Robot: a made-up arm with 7 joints. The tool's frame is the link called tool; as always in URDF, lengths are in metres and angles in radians.
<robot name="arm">
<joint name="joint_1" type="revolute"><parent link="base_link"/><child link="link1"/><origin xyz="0 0 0.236" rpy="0 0 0"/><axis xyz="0 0 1"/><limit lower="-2.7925" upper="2.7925" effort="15" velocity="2.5"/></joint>
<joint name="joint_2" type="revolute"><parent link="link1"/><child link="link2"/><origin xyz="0 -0.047 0.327" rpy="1.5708 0 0"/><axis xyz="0 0 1"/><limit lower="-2.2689" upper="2.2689" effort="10" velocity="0.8"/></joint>
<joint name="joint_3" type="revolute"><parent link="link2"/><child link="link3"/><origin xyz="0 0.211 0.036" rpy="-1.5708 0 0"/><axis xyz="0 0 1"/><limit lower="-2.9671" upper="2.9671" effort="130" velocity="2.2"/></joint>
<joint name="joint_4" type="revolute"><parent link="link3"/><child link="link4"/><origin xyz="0.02 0.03 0.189" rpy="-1.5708 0 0"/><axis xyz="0 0 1"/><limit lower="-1.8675" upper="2.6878" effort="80" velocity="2.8"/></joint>
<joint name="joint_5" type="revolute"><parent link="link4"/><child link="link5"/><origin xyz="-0.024 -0.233 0.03" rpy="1.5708 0 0"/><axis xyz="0 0 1"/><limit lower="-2.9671" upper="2.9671" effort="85" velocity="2.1"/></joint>
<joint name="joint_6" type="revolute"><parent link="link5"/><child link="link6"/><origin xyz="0 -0.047 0.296" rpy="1.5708 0 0"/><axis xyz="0 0 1"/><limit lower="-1.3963" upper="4.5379" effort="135" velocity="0.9"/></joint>
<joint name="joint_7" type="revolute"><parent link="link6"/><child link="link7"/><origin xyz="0.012 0.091 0.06" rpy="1.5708 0 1.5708"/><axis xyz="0 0 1"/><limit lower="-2.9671" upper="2.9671" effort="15" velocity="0.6"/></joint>
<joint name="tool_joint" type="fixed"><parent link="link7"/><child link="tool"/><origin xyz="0 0 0" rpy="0 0 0"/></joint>
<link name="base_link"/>
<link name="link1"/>
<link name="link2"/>
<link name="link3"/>
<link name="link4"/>
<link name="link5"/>
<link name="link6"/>
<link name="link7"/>
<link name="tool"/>
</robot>
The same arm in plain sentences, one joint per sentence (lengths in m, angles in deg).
The arm has seven revolute joints in a row. What follows holds with every joint at zero, and every direction is one of the base frame's. The first joint sits 0.2360 m along +z from the base frame's origin and rotates about +z, from -160.00 to 160.00 deg. The second joint sits 0.0470 m along -y and 0.3270 m along +z from the first joint and rotates about -y, from -130.00 to 130.00 deg. The third joint sits 0.0360 m along -y and 0.2110 m along +z from the second joint and rotates about +z, from -170.00 to 170.00 deg. The fourth joint sits 0.0200 m along +x and 0.0300 m along +y and 0.1890 m along +z from the third joint and rotates about +y, from -107.00 to 154.00 deg. The fifth joint sits 0.0240 m along -x and 0.0300 m along +y and 0.2330 m along +z from the fourth joint and rotates about +z, from -170.00 to 170.00 deg. The sixth joint sits 0.0470 m along -y and 0.2960 m along +z from the fifth joint and rotates about -y, from -80.00 to 260.00 deg. The seventh joint sits 0.0120 m along +x and 0.0600 m along -y and 0.0910 m along +z from the sixth joint and rotates about +x, from -170.00 to 170.00 deg. The tool frame, which is the frame that the pose is given for, sits at the same point as the seventh joint; its axes are the base frame's turned by roll -180.00, pitch -90.00 and yaw 0.00 deg (as in URDF: about the fixed x, then y, then z).
